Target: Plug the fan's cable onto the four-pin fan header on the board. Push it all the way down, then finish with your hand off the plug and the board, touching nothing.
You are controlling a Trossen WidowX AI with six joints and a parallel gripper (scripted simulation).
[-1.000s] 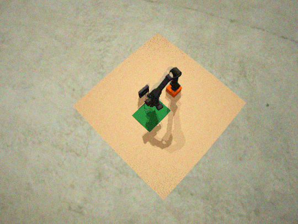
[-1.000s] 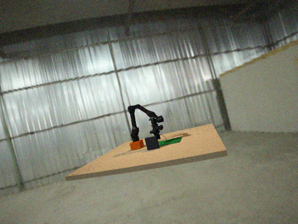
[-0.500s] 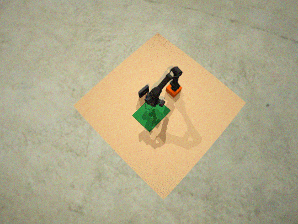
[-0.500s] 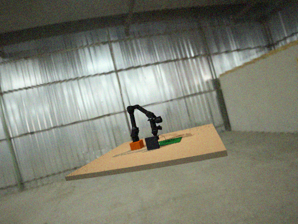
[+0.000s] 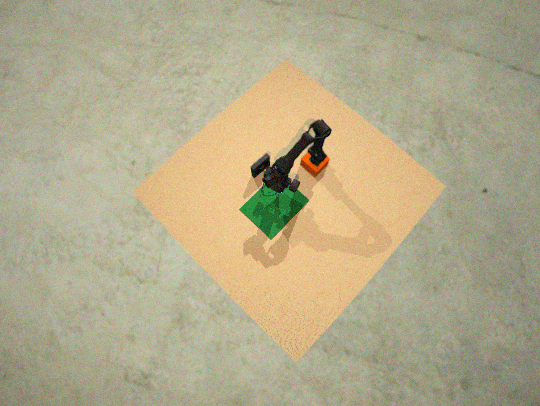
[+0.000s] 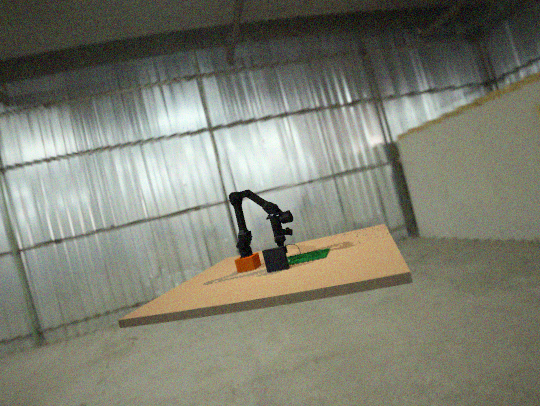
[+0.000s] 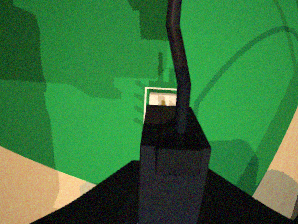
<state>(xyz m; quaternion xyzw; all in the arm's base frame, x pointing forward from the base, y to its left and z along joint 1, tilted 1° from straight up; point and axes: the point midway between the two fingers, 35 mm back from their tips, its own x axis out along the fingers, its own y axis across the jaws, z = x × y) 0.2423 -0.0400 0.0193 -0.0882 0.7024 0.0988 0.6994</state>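
My gripper tip is now 70 mm above the white four-pin fan header. Round my gripper tip: black fan 160 mm to the right, 10 mm below, 10 mm behind; green board 90 mm ahead, 80 mm below, 40 mm to the left; black plug 10 mm ahead, 10 mm above.
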